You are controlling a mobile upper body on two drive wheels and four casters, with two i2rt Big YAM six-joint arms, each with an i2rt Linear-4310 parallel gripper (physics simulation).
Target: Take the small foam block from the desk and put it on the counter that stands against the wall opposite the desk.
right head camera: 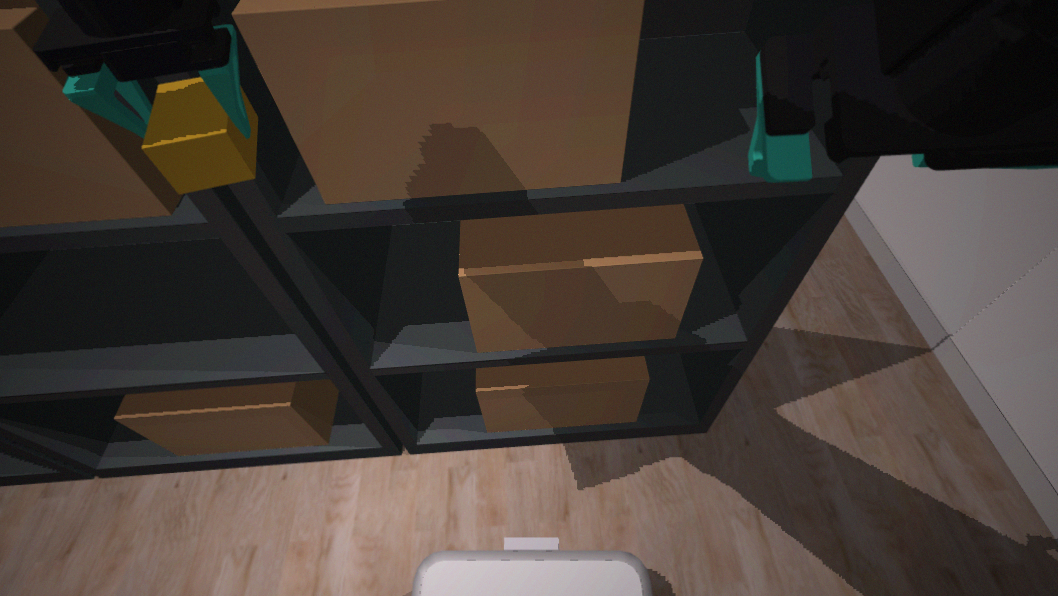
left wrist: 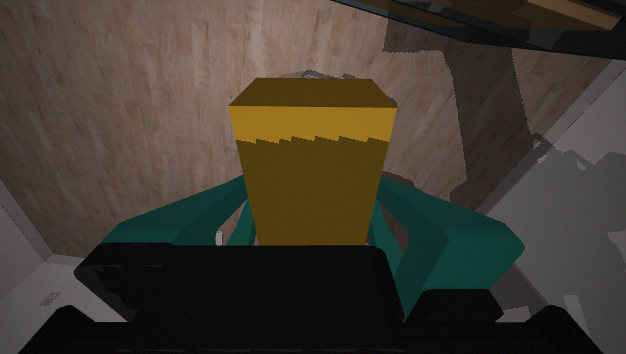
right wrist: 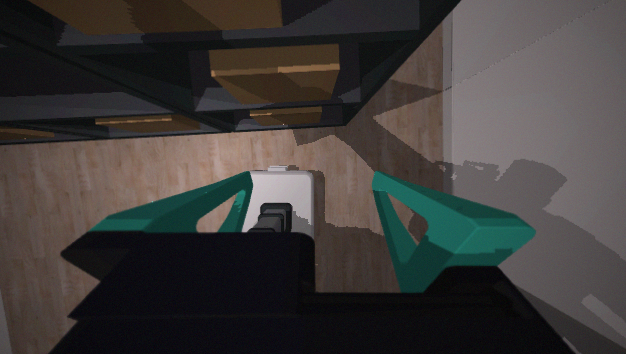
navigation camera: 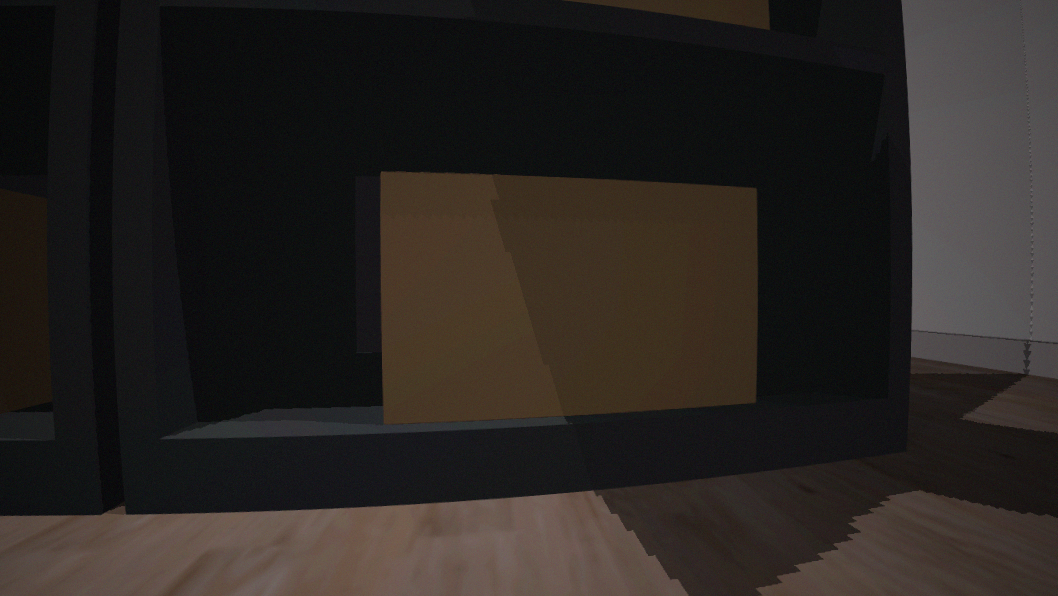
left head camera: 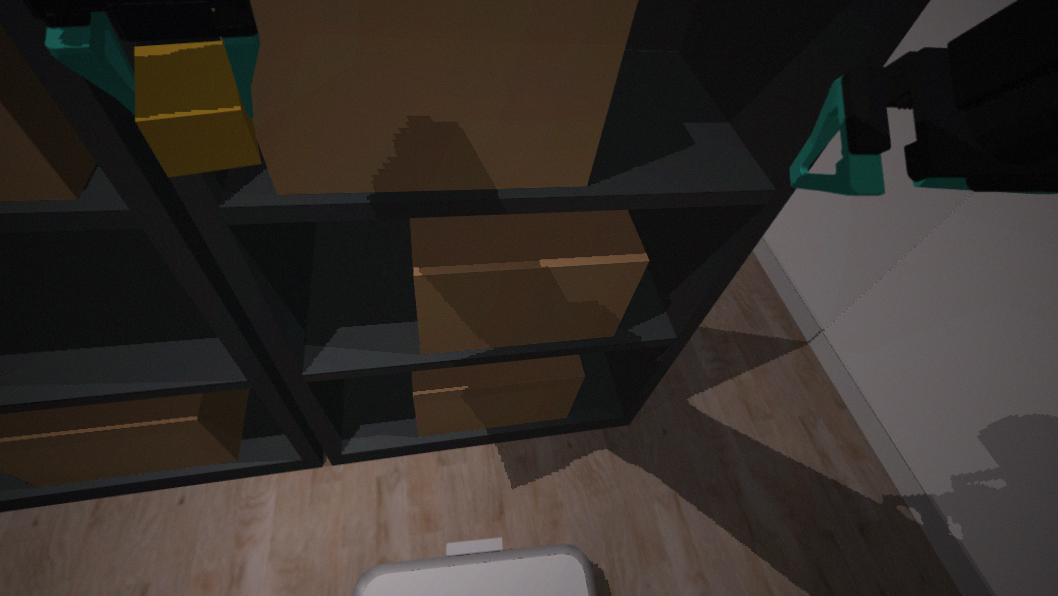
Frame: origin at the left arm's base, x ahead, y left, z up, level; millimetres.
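Seen in the pictures: left gripper, fingertip midpoint: (right head camera: pixel 209 141) (left wrist: pixel 312 176) (left head camera: pixel 202 118); right gripper, fingertip midpoint: (right head camera: pixel 831 160) (right wrist: pixel 312 177) (left head camera: pixel 853 177).
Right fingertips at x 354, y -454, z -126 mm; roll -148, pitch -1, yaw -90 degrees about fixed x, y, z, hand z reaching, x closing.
Observation:
Offsets run from my right fingertips to a thing's top centre. "spot": to the spot under its first point.
My left gripper (left head camera: pixel 181 81) (right head camera: pixel 177 107) (left wrist: pixel 312 176) is shut on the yellow foam block @(dx +106, dy +461, dz -10 mm) (left head camera: pixel 199 140) (right head camera: pixel 199 159) (left wrist: pixel 312 170). The block sticks out beyond the teal fingertips, in the air in front of the dark shelf unit. My right gripper (right wrist: pixel 312 177) is open, with nothing between its fingers in the right wrist view. It also shows at the upper right of both head views, near the white wall. The desk and the counter do not show in these views.
A dark shelf unit (left head camera: pixel 488 205) (right head camera: pixel 555 199) (navigation camera: pixel 140 296) holding several brown boxes @(spot: dx +328, dy +139, dz -611 mm) (left head camera: pixel 518 310) (right head camera: pixel 577 310) (navigation camera: pixel 636 296) stands close in front. A white wall (left head camera: pixel 925 296) (right wrist: pixel 525 125) rises at the right. The robot's white base (left head camera: pixel 473 577) (right head camera: pixel 533 581) shows at the bottom.

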